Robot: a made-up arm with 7 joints.
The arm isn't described. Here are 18 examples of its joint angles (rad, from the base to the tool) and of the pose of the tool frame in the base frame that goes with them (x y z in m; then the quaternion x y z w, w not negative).
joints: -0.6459 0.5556 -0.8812 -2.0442 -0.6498 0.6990 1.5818
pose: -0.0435 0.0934 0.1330 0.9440 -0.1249 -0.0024 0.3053
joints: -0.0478 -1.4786 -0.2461 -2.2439 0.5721 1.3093 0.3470
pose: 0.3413 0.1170 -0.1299 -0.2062 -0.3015 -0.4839 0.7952
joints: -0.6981 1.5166 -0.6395 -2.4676 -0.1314 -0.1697 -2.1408
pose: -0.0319 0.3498 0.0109 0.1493 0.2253 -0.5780 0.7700
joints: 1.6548 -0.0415 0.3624 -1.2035 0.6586 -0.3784 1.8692
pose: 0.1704 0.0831 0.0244 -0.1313 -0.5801 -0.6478 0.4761
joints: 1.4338 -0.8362 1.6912 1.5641 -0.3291 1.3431 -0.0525
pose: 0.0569 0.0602 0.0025 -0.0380 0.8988 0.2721 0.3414
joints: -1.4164 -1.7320 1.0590 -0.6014 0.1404 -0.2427 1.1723
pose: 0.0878 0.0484 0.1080 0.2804 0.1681 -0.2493 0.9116
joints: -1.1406 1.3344 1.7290 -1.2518 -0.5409 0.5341 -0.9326
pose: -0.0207 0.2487 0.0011 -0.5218 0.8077 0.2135 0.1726
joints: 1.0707 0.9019 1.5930 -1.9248 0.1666 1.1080 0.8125
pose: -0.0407 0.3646 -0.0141 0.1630 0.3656 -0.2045 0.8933
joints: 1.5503 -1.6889 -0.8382 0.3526 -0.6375 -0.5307 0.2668
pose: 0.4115 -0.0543 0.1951 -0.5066 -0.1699 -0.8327 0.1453
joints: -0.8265 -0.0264 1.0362 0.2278 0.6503 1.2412 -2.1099
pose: -0.1004 -0.1295 -0.1309 0.8031 -0.3271 0.4951 0.0538
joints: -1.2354 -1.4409 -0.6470 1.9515 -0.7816 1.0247 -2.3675
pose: 0.3219 0.0978 0.1804 0.3085 0.3350 -0.8709 0.1849
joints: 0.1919 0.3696 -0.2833 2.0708 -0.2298 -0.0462 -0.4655
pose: 0.0745 0.4647 -0.0960 -0.5883 0.3977 -0.4173 0.5671
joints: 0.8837 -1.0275 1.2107 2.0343 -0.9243 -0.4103 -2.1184
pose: 0.4813 -0.2908 -0.2772 -0.6268 -0.6838 0.0272 0.3725
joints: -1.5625 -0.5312 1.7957 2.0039 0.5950 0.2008 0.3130
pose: -0.1553 0.0819 0.1348 0.7747 -0.0548 -0.3348 0.5336
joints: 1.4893 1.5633 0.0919 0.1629 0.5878 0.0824 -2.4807
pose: 0.1423 0.2470 -0.0609 0.0469 -0.9289 0.3180 0.1840
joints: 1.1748 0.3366 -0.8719 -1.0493 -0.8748 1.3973 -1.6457
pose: 0.0278 0.0197 0.2915 0.4288 0.3516 -0.0837 0.8279
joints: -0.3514 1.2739 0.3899 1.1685 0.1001 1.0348 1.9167
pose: 0.1144 0.0787 0.0925 0.3952 0.4601 -0.7448 0.2783
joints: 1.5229 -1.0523 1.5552 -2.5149 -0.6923 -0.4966 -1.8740
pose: 0.4182 0.3547 -0.2698 -0.0156 -0.8490 -0.1017 0.5182
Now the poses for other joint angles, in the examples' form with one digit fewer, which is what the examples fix.
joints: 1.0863 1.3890 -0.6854 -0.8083 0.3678 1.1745 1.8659
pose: 0.232 0.170 -0.188 -0.293 -0.848 0.266 0.353
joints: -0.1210 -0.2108 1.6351 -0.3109 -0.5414 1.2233 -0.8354
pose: 0.083 0.181 -0.124 -0.122 0.982 -0.082 0.118
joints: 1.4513 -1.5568 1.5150 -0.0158 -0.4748 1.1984 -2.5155
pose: -0.040 0.018 -0.276 -0.770 -0.089 -0.452 0.441
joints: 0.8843 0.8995 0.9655 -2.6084 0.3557 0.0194 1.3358
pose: -0.034 0.189 0.048 0.611 -0.300 -0.474 0.558
